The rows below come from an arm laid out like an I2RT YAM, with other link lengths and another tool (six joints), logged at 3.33 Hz.
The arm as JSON. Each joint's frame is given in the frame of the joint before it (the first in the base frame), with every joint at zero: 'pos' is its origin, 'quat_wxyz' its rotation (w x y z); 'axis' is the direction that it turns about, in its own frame. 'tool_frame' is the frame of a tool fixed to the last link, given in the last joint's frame.
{
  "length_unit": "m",
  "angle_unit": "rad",
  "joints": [
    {
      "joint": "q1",
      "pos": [
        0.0,
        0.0,
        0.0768
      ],
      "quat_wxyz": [
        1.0,
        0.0,
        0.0,
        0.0
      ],
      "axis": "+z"
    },
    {
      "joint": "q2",
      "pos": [
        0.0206,
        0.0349,
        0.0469
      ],
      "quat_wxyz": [
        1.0,
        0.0,
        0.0,
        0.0
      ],
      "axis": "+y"
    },
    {
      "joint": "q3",
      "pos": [
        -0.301,
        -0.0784,
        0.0
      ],
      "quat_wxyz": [
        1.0,
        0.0,
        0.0,
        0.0
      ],
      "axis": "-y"
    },
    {
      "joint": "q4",
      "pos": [
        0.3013,
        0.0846,
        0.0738
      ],
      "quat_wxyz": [
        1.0,
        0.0,
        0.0,
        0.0
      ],
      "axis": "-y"
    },
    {
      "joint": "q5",
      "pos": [
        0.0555,
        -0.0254,
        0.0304
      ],
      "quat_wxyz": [
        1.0,
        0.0,
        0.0,
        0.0
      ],
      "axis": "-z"
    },
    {
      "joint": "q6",
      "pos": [
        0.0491,
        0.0,
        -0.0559
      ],
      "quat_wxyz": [
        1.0,
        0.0,
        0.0,
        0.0
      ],
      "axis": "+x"
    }
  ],
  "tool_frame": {
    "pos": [
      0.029,
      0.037,
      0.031
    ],
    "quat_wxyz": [
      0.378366,
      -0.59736,
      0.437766,
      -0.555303
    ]
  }
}
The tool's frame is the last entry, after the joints.
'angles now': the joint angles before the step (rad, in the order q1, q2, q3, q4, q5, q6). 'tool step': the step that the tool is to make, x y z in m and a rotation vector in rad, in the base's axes. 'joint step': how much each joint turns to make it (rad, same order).
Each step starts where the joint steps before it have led.
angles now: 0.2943, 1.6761, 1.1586, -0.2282, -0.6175, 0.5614
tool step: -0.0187, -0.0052, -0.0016, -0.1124, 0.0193, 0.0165
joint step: 0.0004, -0.0477, -0.0180, -0.1358, 0.0619, -0.0993
